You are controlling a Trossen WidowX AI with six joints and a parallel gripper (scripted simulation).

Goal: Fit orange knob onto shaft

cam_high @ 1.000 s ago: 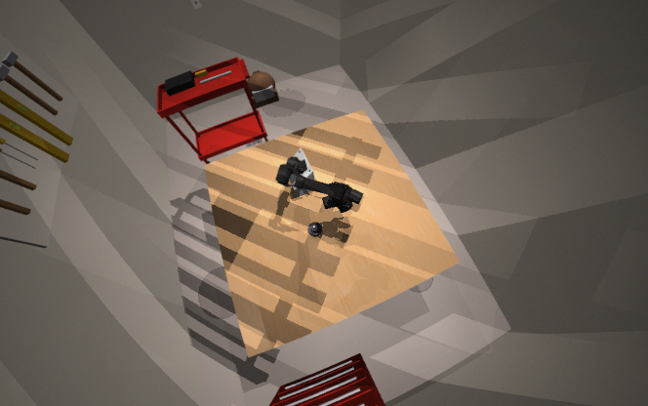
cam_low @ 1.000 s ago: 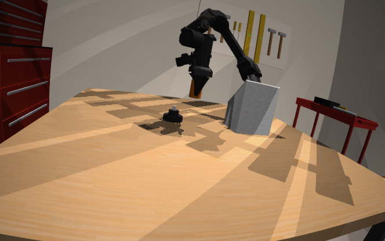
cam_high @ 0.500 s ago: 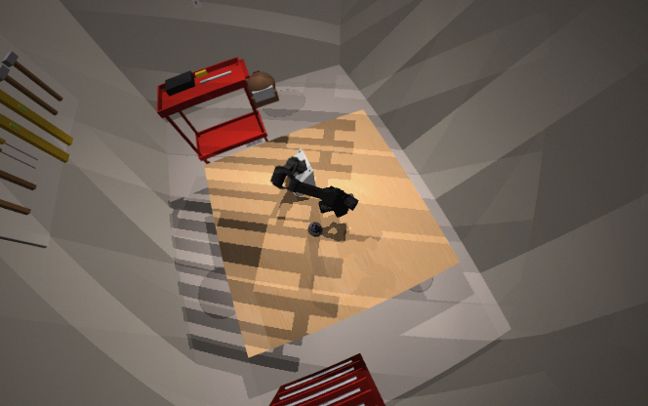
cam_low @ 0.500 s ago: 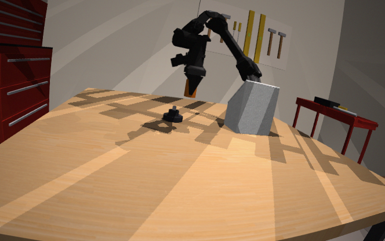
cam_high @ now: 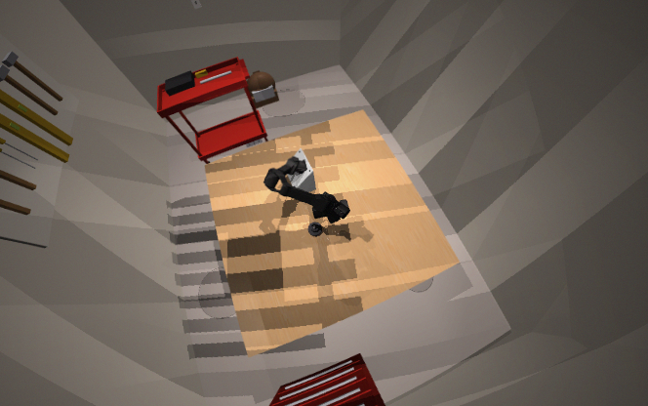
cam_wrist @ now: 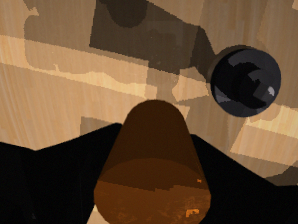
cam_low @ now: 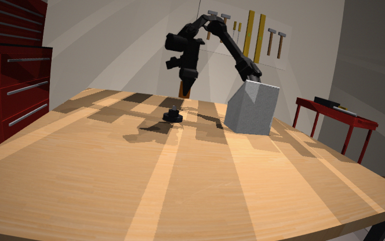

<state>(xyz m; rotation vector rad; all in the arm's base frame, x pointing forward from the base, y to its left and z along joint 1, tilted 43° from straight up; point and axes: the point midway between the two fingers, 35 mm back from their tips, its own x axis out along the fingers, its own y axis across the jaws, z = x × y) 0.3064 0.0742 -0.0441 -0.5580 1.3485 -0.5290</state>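
My gripper tip is 110 mm to the left of the round pedestal, 100 mm above it and 20 mm short of it. Round my gripper tip: orange knob: 30 mm above.
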